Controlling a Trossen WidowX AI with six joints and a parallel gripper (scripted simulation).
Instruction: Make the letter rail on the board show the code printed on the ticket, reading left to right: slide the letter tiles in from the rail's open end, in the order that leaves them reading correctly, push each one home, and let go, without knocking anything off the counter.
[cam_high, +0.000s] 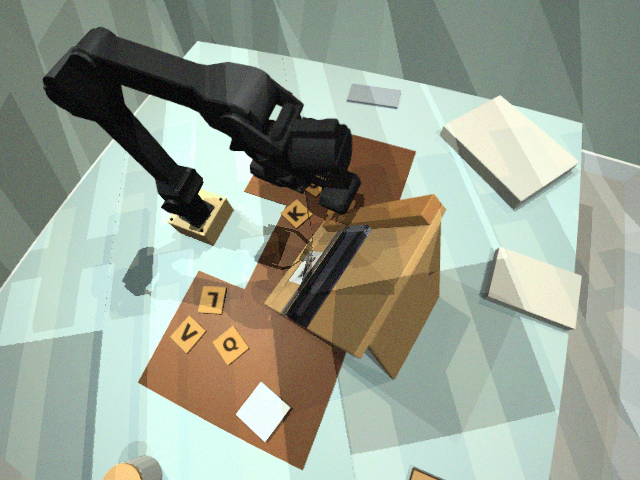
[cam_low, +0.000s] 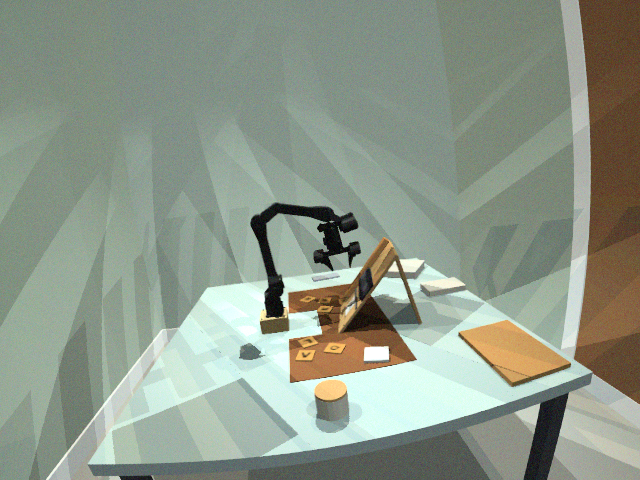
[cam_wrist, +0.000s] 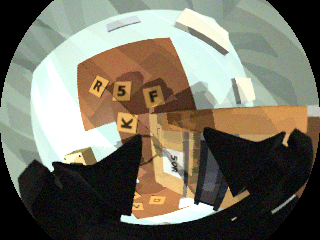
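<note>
The s tile lies 180 mm below my gripper tip, 110 mm to the left of it and 90 mm behind it. Also, from my gripper tip: white ticket (110 mm to the right, 110 mm below, 20 mm ahead); brown mat (180 mm below, 90 mm to the right, 80 mm behind); k tile (180 mm below, 90 mm behind, 10 mm to the left).
</note>
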